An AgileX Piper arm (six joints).
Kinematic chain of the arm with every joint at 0, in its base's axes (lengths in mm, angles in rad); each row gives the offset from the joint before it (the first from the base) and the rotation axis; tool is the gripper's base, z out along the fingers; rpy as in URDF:
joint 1: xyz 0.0 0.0 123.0 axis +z
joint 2: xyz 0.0 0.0 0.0 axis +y
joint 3: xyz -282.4 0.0 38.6 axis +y
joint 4: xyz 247.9 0.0 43.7 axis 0.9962 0 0.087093
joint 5: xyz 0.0 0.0 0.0 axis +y
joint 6: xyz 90.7 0.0 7.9 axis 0.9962 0 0.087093
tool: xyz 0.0 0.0 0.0 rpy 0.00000 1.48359 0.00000
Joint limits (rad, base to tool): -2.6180..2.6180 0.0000..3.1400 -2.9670..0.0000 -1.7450..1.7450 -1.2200..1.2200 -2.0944..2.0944
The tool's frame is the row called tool.
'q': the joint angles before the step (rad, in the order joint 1, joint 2, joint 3, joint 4, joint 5, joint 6). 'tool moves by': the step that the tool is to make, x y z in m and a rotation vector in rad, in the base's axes. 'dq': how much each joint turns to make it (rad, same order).
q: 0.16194 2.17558 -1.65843 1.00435 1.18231 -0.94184
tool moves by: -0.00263 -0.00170 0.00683 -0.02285 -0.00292 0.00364
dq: -0.00001 -0.01976 -0.00002 -0.03083 0.00625 0.02214
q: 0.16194 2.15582 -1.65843 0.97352 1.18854 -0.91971
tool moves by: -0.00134 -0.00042 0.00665 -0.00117 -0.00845 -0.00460
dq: 0.00001 -0.01580 0.00002 -0.00423 -0.00001 0.00997
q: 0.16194 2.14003 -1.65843 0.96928 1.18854 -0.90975
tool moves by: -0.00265 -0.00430 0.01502 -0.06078 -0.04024 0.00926
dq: -0.00001 -0.03660 -0.01512 -0.07604 0.00073 0.02868
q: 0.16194 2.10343 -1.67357 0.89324 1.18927 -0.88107
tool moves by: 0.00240 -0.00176 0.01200 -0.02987 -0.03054 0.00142
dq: -0.00001 -0.00998 -0.03941 -0.04282 0.00829 0.02632
